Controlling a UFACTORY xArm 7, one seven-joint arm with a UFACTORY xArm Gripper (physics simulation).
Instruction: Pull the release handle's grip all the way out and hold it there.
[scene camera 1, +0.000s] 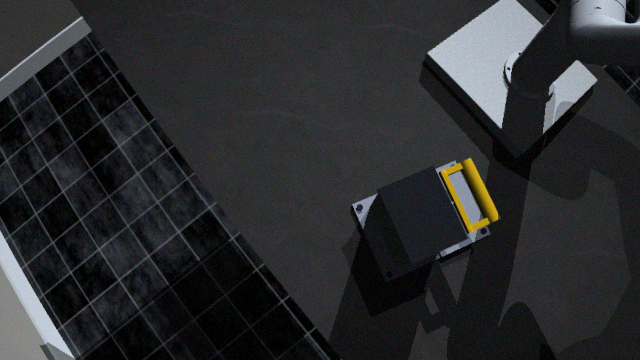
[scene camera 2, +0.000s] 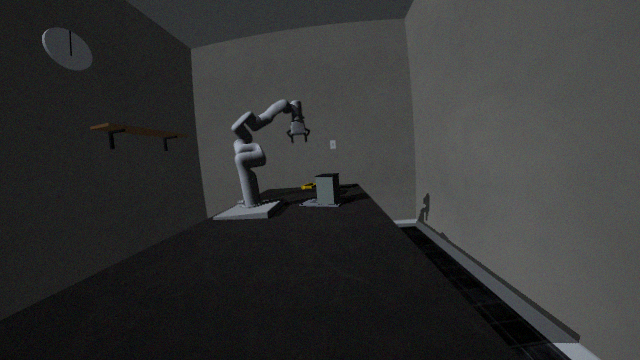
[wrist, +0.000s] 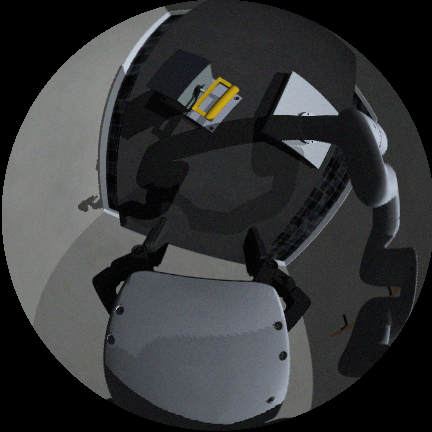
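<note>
The release handle's yellow grip (scene camera 1: 482, 190) (scene camera 2: 308, 186) (wrist: 223, 103) is a rectangular loop with a thick outer bar. It sits at one side of a dark-topped box (scene camera 1: 420, 212) (scene camera 2: 326, 190) (wrist: 181, 72), on the side facing the robot's base in scene camera 1. How far the grip stands out from the box is hard to tell. The box is mounted on a light plate (scene camera 1: 369, 204) with bolt holes. My gripper (scene camera 2: 299, 141) (wrist: 207, 232) is open, with nothing between its fingers. It hangs well above the box and the grip, fingers pointing down, touching neither. It does not show in scene camera 1.
The robot's pale base slab (scene camera 1: 465, 60) (scene camera 2: 250, 212) (wrist: 295, 95) lies near the box. The arm (scene camera 2: 247, 175) rises from it. A wooden shelf (scene camera 2: 145, 131) is on the wall at the left in scene camera 2. Arm shadows fall around the box.
</note>
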